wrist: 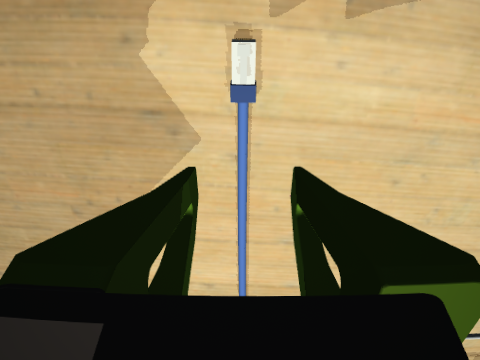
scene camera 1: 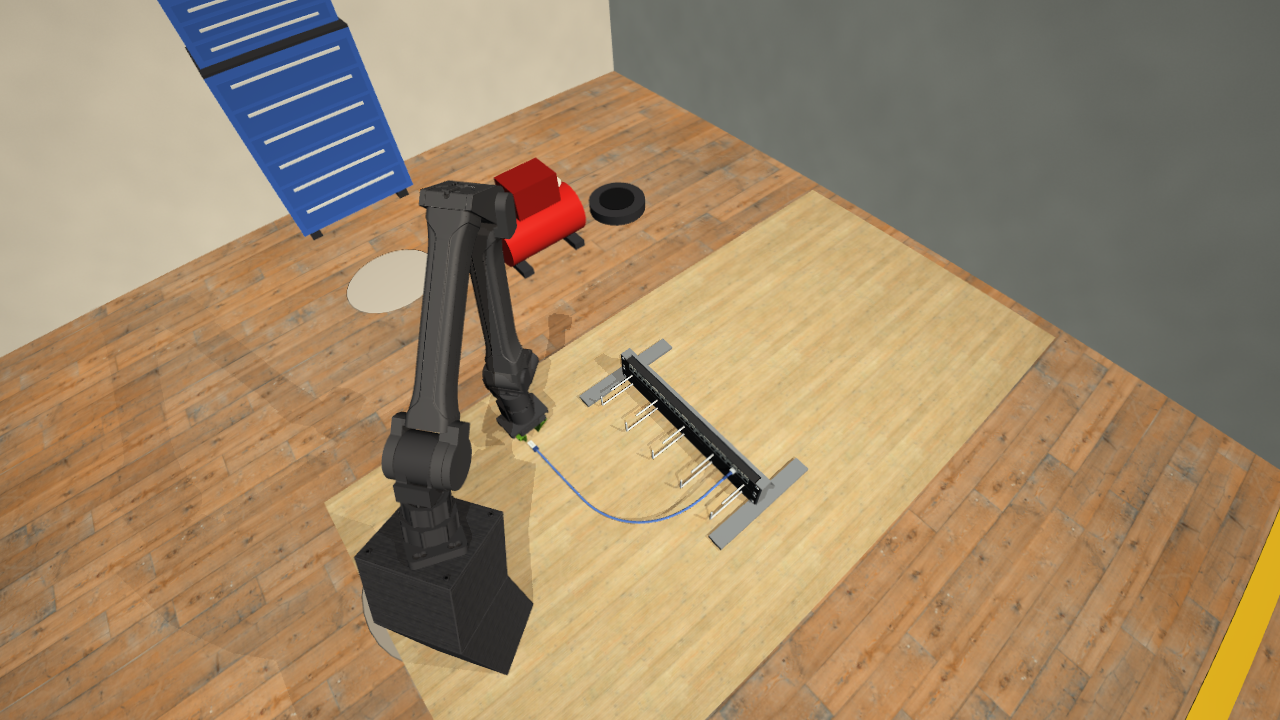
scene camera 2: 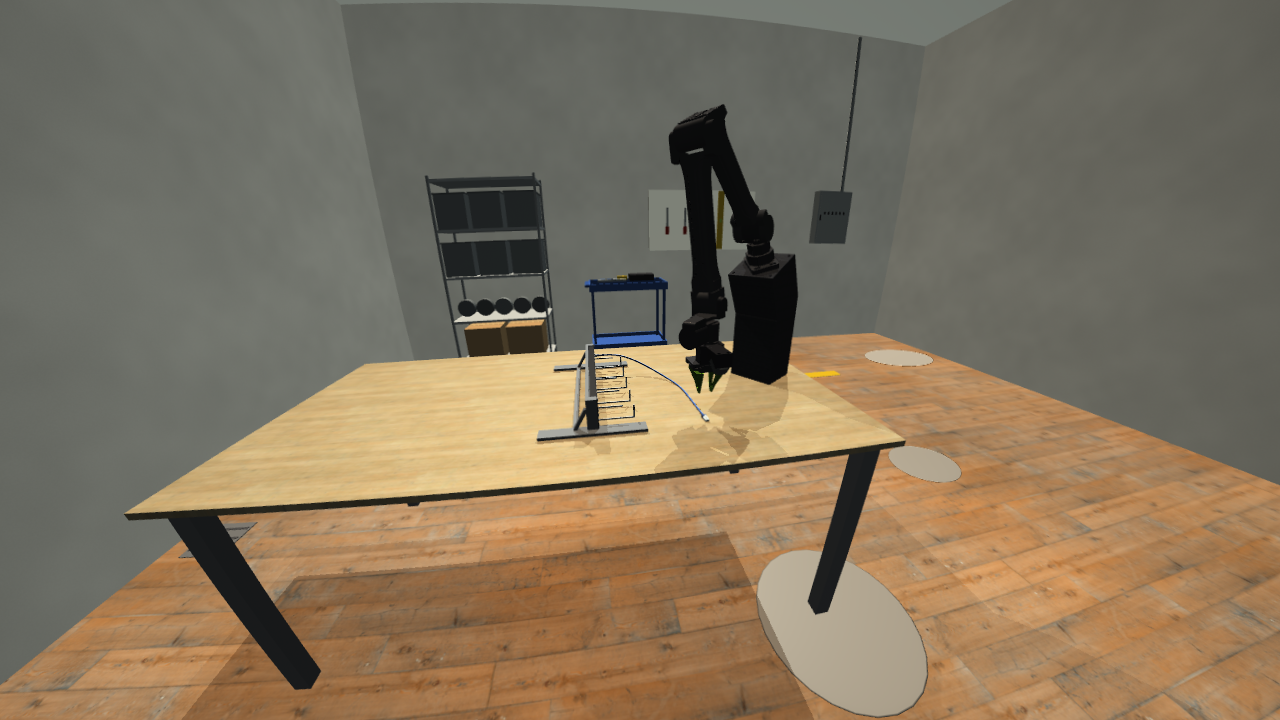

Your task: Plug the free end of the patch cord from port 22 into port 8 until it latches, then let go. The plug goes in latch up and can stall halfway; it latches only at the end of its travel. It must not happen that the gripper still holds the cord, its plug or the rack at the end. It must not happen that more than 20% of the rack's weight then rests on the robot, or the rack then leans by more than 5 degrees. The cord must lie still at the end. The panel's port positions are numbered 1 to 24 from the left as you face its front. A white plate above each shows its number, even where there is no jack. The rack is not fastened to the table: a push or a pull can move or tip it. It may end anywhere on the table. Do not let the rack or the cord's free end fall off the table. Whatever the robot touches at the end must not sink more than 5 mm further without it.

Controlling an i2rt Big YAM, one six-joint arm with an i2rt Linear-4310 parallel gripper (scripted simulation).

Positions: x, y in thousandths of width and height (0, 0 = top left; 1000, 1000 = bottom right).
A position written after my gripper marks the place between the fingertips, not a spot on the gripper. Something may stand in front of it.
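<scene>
My gripper (scene camera 1: 414, 605). Cord plug (wrist: 507, 235), plus my gripper (wrist: 509, 504).
</scene>
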